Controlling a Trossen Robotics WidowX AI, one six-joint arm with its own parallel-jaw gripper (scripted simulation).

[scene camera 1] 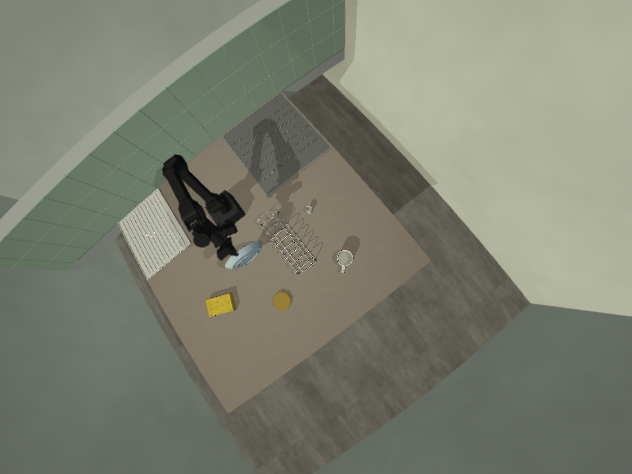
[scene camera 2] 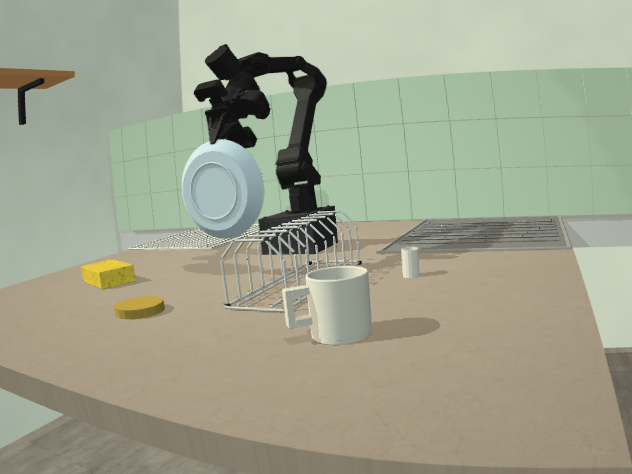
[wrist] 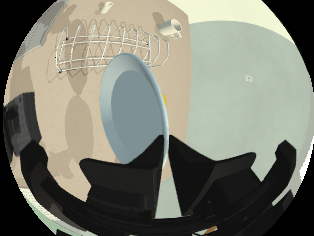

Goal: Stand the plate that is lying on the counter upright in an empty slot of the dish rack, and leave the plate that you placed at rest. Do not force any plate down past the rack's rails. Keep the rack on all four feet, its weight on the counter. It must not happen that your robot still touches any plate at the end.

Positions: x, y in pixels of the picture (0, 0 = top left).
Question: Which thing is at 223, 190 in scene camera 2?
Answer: A pale blue plate.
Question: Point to a yellow disc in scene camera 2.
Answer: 146, 306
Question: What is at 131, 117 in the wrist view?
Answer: A pale blue plate.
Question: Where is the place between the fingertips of my gripper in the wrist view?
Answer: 165, 138
